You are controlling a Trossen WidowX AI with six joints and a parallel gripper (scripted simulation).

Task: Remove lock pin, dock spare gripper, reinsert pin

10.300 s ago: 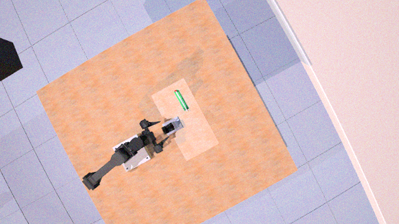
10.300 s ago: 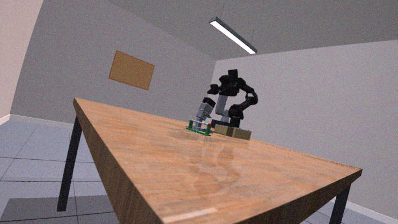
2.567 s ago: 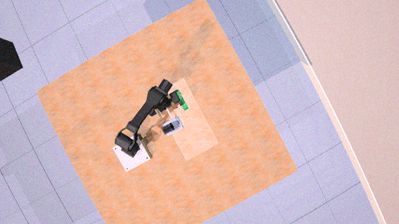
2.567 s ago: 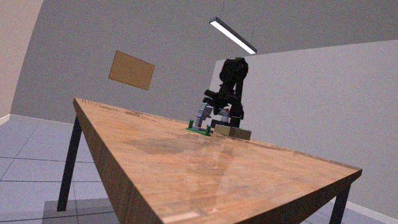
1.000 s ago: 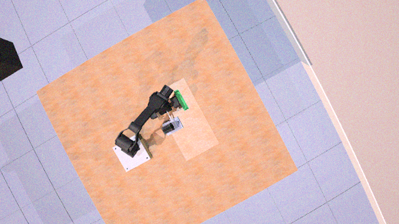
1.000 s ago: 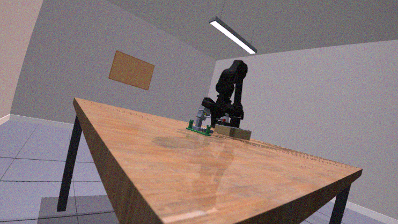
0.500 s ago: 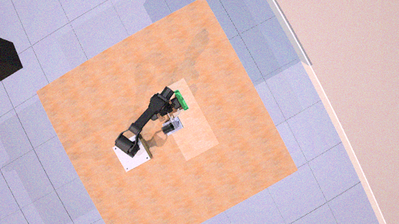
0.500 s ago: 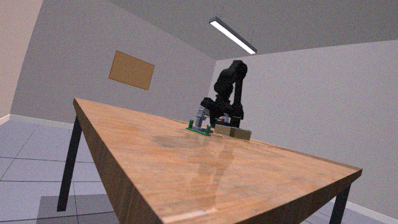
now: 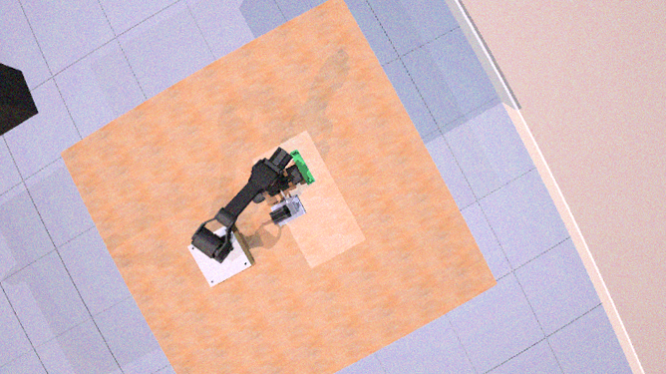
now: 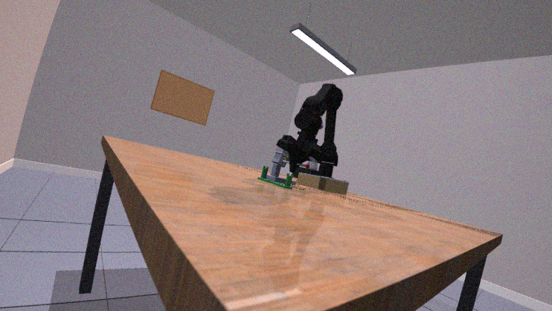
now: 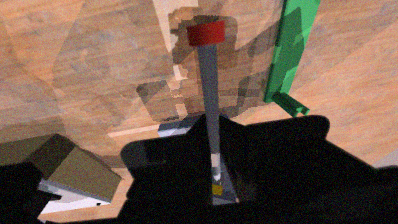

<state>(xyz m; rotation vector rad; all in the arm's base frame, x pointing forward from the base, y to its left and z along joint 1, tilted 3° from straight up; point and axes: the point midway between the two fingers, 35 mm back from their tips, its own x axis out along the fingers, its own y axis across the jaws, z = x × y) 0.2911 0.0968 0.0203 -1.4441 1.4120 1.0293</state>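
My gripper tip is now 80 mm to the left of the socket and 10 mm past it. From my gripper tip the other things lie so: green pin cradle 100 mm ahead, 40 mm to the left, 20 mm below; spare gripper 80 mm to the right, 80 mm above, 20 mm behind.
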